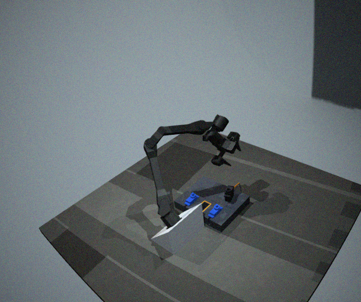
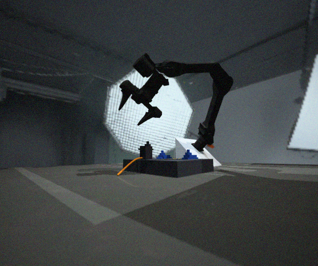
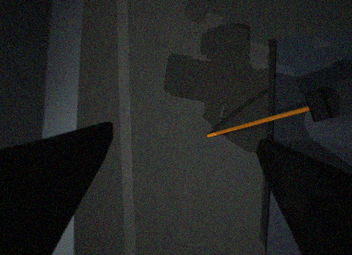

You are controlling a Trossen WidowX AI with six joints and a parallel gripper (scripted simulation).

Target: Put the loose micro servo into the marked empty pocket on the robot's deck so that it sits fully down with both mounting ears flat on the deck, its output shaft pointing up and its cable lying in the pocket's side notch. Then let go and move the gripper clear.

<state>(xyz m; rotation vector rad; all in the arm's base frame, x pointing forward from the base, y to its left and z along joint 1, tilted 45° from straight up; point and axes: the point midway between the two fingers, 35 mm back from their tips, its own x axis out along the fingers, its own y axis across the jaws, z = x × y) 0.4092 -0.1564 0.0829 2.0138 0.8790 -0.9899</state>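
Now: gripper tip 18 cm above the deck, 13 cm past it and 4 cm to the right of it.
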